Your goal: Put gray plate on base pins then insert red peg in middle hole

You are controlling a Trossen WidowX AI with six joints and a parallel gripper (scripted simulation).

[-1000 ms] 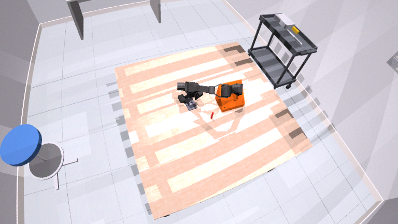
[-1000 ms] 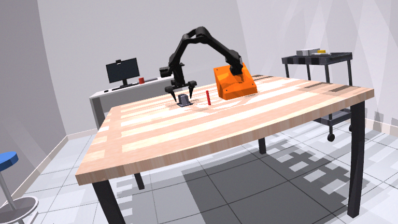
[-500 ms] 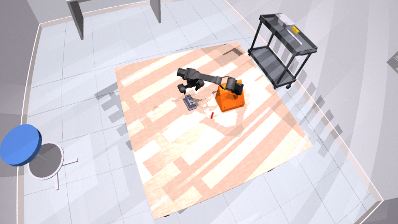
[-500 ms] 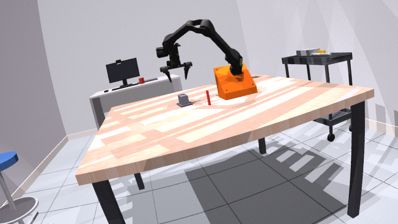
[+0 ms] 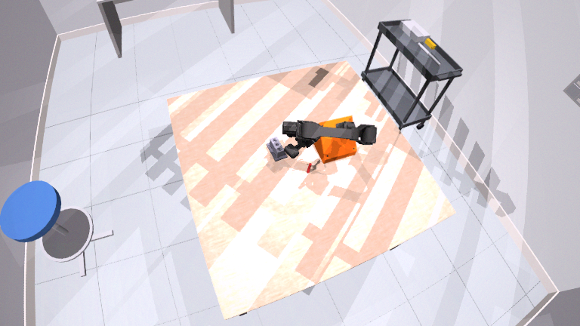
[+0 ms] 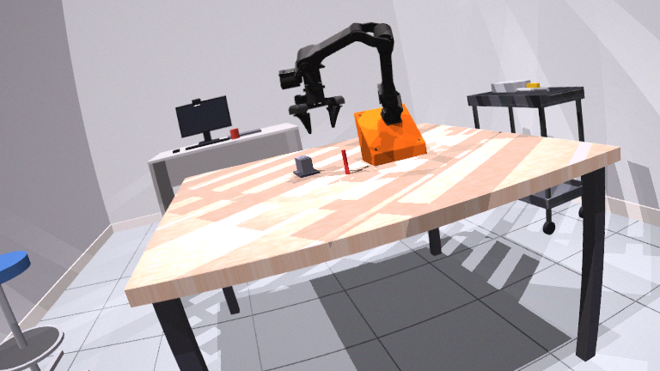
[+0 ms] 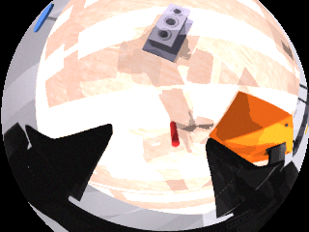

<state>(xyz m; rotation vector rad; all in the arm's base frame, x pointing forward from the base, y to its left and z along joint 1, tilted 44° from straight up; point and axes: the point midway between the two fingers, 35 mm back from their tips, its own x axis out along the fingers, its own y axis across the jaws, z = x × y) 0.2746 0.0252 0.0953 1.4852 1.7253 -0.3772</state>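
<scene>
Now: the red peg 110 mm below my gripper tip, 50 mm behind it and 40 mm to the left of it. From my gripper tip the other things lie so: gray plate: 140 mm to the right, 110 mm below, 60 mm ahead; then dark base: 140 mm to the right, 140 mm below, 60 mm ahead.
</scene>
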